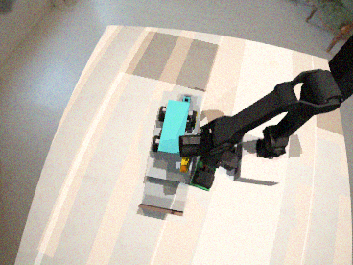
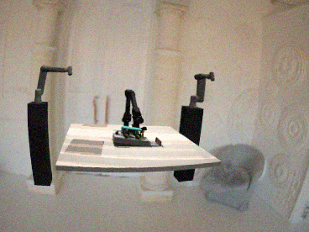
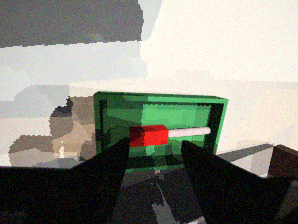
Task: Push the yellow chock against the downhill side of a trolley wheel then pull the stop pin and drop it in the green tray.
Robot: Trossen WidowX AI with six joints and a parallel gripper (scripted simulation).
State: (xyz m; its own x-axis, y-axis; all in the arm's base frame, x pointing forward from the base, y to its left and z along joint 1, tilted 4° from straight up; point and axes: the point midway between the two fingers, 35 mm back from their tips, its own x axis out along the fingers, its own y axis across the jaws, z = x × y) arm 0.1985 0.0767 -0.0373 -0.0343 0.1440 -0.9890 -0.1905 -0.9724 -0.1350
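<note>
My gripper tip is now 20 mm to the right of the red-headed stop pin and 20 mm above it. Also, from my gripper tip: teal trolley: 120 mm ahead, 100 mm to the right, 90 mm above; green tray: 40 mm below, 10 mm to the left; yellow chock: 70 mm ahead, 50 mm above.
</note>
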